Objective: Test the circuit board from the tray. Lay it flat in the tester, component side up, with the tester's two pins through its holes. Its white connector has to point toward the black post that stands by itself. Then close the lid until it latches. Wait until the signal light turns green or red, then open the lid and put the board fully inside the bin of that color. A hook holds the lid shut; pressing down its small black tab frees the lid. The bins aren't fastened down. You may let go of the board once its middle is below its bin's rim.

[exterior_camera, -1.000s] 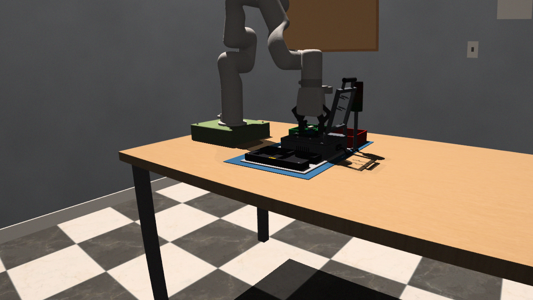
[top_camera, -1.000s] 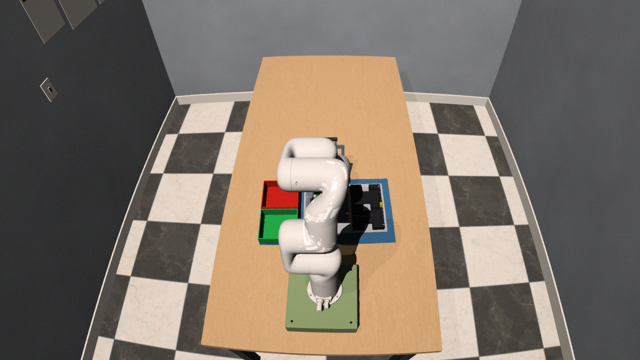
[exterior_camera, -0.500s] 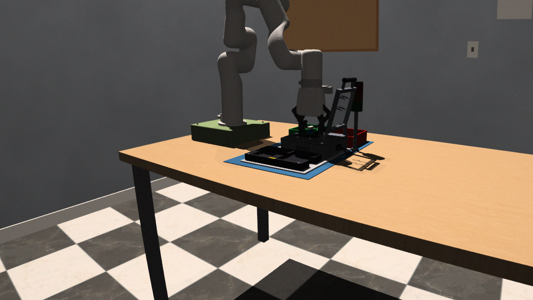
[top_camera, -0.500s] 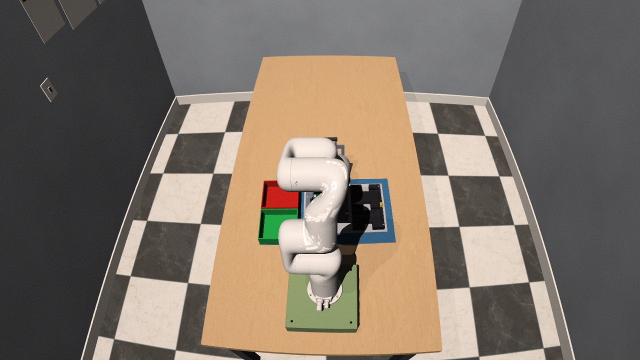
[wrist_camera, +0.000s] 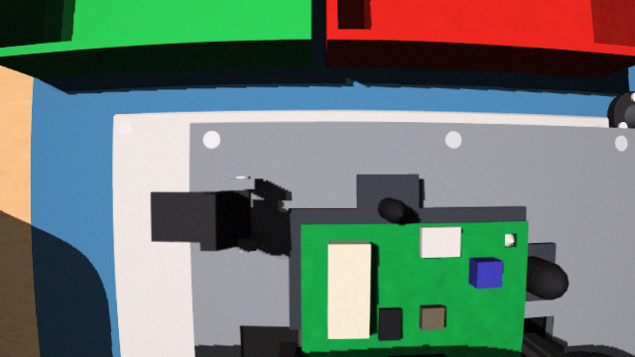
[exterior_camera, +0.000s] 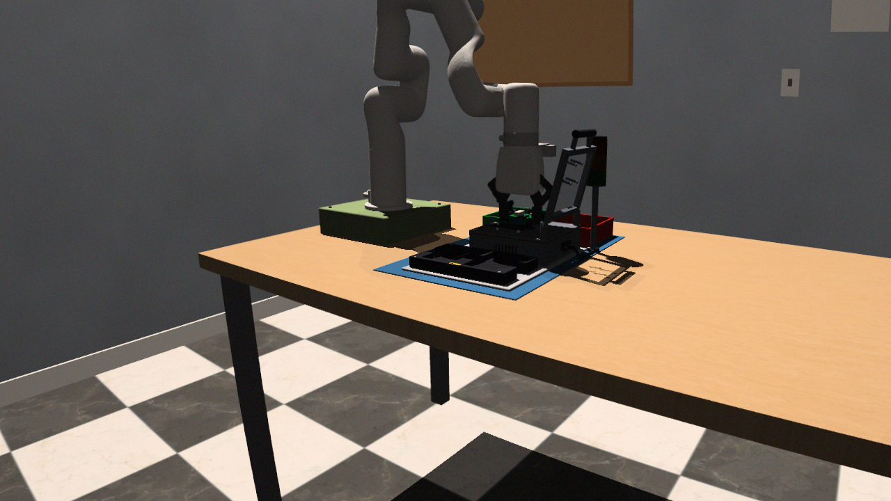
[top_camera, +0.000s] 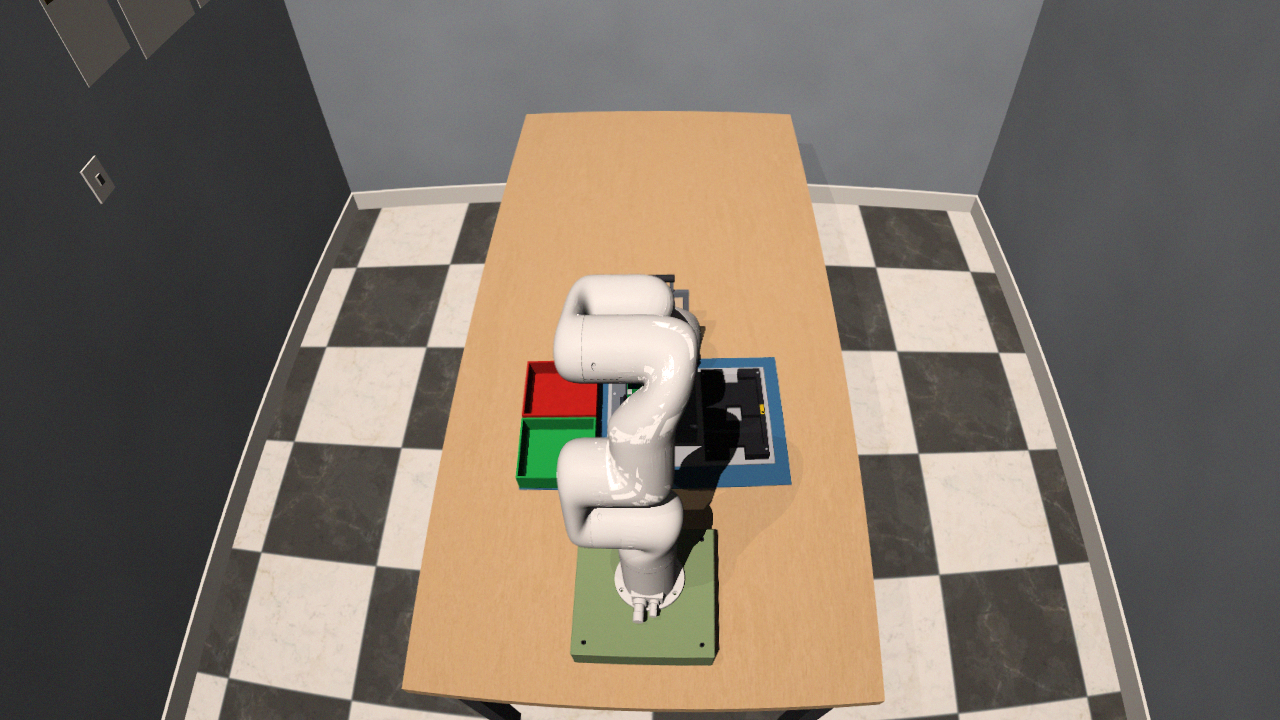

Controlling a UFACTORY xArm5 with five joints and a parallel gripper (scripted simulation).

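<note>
My gripper is now right at the green circuit board. Round my hand: black tab 70 mm behind, 50 mm to the left, 10 mm above; tester lid 120 mm ahead, 10 mm to the left, 100 mm above; red bin 30 mm ahead, 200 mm to the left, 70 mm below.
</note>
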